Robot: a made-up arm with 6 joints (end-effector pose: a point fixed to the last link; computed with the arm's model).
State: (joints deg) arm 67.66 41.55 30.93 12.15 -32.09 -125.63
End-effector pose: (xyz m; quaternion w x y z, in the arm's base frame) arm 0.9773 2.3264 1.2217 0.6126 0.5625 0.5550 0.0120
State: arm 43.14 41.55 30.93 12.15 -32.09 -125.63
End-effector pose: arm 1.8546 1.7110 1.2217 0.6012 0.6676 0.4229 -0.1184
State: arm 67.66 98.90 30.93 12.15 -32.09 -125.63
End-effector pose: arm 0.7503 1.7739 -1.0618 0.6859 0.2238 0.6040 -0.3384
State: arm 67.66 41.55 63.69 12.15 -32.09 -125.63
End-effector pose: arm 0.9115 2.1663 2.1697 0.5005 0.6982 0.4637 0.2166
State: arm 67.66 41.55 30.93 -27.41 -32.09 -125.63
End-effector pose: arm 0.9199 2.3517 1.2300 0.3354 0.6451 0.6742 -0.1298
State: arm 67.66 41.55 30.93 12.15 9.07 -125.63
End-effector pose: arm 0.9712 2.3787 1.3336 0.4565 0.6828 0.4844 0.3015
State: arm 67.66 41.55 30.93 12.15 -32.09 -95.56
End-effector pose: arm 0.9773 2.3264 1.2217 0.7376 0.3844 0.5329 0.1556
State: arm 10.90 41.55 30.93 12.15 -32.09 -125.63
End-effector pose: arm 2.4815 0.4578 1.2217 0.5447 0.7587 0.2210 -0.2806
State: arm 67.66 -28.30 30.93 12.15 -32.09 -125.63
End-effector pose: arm 0.1702 0.3623 3.0714 0.3252 0.7830 0.3154 0.4262
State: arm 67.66 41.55 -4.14 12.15 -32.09 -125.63
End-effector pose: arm 0.8208 1.9456 0.2780 0.6774 0.3670 0.6028 -0.2077
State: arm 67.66 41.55 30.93 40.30 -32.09 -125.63
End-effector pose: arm 1.0164 2.3143 1.2415 0.7675 0.4625 0.4292 0.1130
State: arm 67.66 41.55 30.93 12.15 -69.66 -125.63
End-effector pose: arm 0.9535 2.2288 1.1692 0.6873 0.3895 0.5578 -0.2545
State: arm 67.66 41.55 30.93 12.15 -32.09 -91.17
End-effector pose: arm 0.9773 2.3264 1.2217 0.7518 0.3558 0.5266 0.1759
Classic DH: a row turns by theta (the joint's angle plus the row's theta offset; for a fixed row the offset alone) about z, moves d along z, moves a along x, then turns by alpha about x. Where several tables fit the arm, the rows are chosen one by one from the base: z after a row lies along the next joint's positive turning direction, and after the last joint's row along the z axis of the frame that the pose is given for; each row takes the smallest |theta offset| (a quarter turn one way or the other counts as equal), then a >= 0, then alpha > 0; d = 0 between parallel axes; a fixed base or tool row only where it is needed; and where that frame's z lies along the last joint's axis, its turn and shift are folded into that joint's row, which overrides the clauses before.
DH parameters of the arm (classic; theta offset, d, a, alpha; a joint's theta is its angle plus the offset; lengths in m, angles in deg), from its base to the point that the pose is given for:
joint 1: 0 0.626 0.137 -90
joint 2: -90 0 1.036 180
joint 3: 0 0 0.228 -90
joint 4: 0 -1.554 0 90
joint 5: 0 0 0 -90
joint 6: 90 -0.176 0 90
tool (fixed): -90 0 0 0

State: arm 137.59 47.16 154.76 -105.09 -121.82 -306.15
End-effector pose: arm -0.2453 0.0285 2.6425 0.4910 -0.0360 0.6244 -0.6064
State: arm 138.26 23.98 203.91 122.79 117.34 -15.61
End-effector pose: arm 0.5955 -0.7074 1.4310 0.2826 0.0040 -0.8564 -0.4322
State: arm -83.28 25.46 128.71 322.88 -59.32 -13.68
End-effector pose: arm 0.1026 -0.0898 3.1368 0.8837 -0.0950 -0.3365 -0.3112
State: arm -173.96 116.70 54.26 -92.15 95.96 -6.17
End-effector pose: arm -1.9769 -0.0333 -1.0985 0.6602 0.2285 0.1828 0.6918
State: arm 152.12 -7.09 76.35 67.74 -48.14 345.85
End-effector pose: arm 0.0365 0.1179 3.3350 0.6554 0.2721 -0.2008 0.6753
